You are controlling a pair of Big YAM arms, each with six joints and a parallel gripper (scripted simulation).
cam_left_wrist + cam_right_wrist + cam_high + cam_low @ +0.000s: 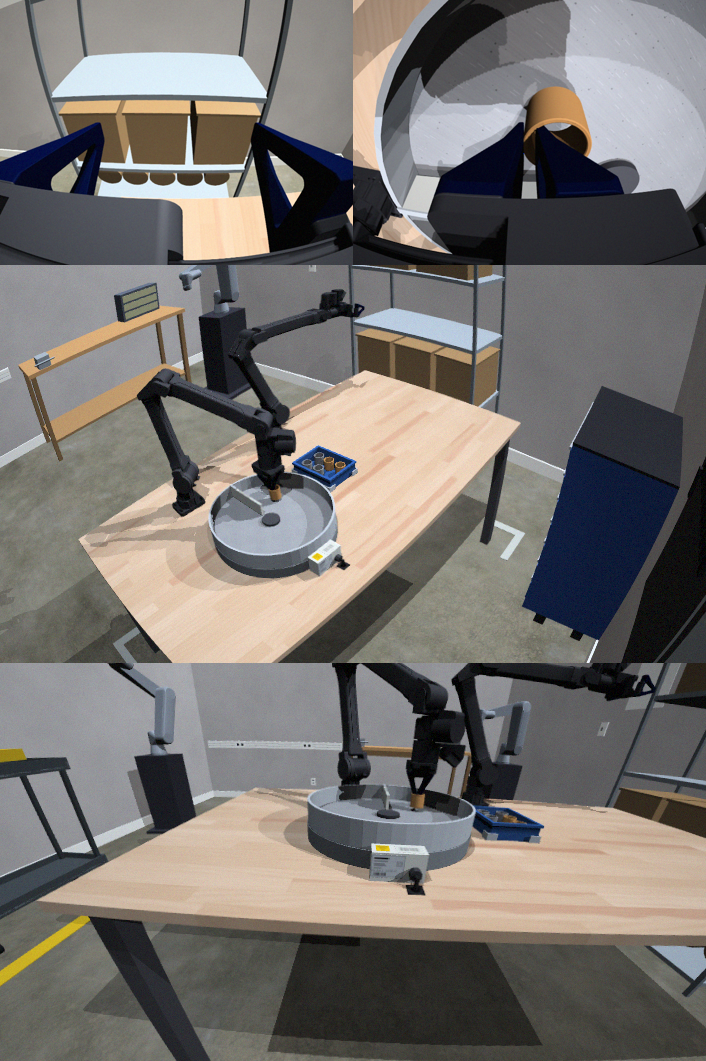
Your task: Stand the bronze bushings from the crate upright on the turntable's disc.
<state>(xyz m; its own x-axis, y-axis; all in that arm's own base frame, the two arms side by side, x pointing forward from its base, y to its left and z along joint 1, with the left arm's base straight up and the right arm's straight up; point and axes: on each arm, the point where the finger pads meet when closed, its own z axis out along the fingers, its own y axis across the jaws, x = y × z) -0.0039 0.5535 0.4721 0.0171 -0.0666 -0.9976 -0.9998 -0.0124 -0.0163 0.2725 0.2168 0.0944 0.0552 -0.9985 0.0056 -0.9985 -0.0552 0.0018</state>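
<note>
My right hand is 2 cm short of the blue crate, 27 cm to the right of it and 7 cm above it. Round my right hand: turntable disc (7 cm ahead, 9 cm to the right, 4 cm below).
</note>
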